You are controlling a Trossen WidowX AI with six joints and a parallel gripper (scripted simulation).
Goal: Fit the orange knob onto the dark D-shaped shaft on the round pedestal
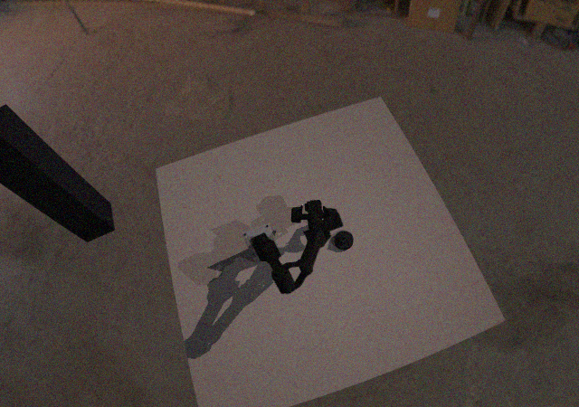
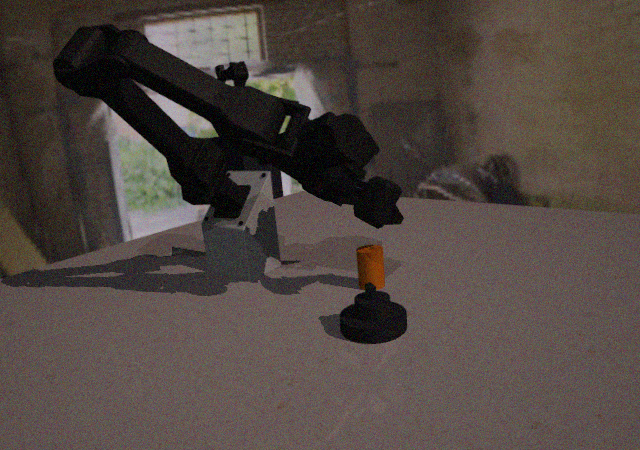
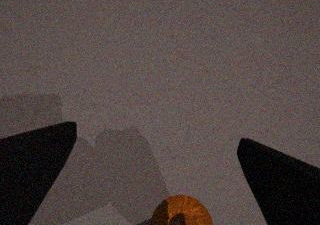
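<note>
The orange knob lies 8 cm below my gripper tip and 4 cm to the right of it. Also, from my gripper tip: dark round pedestal: 17 cm to the right, 8 cm below, 7 cm ahead.
</note>
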